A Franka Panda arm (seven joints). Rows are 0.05 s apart.
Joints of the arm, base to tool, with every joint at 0 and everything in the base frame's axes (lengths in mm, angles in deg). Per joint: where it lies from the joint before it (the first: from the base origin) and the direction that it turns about. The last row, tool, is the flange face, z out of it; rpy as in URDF.
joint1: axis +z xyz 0 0 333
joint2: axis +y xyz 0 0 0
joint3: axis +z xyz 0 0 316
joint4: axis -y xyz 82.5 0 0
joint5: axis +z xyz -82.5 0 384
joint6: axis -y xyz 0 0 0
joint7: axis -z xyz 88 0 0
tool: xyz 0 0 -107 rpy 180 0 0
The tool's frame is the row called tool.
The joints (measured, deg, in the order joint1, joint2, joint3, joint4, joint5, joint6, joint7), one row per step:
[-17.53 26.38 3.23 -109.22 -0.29 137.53 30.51]
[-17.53 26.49 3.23 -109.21 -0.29 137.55 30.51]
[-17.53 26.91 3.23 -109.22 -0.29 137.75 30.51]
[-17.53 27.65 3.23 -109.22 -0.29 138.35 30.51]
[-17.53 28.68 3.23 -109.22 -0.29 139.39 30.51]
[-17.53 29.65 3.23 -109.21 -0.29 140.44 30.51]
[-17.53 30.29 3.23 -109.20 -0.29 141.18 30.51]
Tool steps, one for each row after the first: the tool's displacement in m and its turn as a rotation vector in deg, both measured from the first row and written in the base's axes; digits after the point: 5 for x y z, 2 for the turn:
[-0.00005 0.00002 -0.00111 0.03 0.08 0.00]
[-0.00029 0.00011 -0.00550 0.10 0.29 0.00]
[-0.00026 0.00013 -0.01271 0.18 0.42 -0.02]
[0.00001 0.00012 -0.02244 0.23 0.39 -0.04]
[0.00028 0.00010 -0.03141 0.26 0.29 -0.07]
[0.00049 0.00008 -0.03724 0.26 0.18 -0.09]

